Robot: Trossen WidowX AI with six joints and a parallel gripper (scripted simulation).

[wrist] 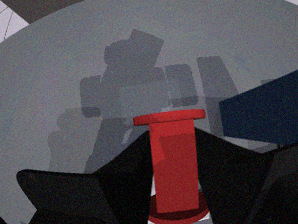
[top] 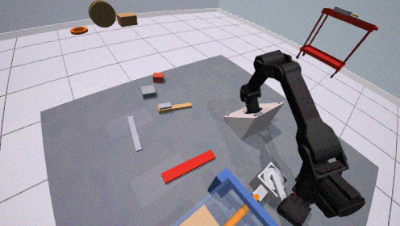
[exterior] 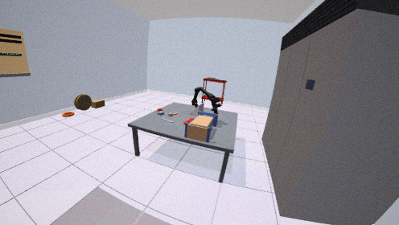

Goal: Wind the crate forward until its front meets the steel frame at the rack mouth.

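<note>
My gripper tip is 5 cm to the left of the winch handle, 3 cm above it and 2 cm past it. Also, from my gripper tip: red knob: 2 cm to the right; hand winch: 10 cm to the right, 10 cm below, 8 cm behind; blue frame: 11 cm to the right, 10 cm ahead, 3 cm below.
</note>
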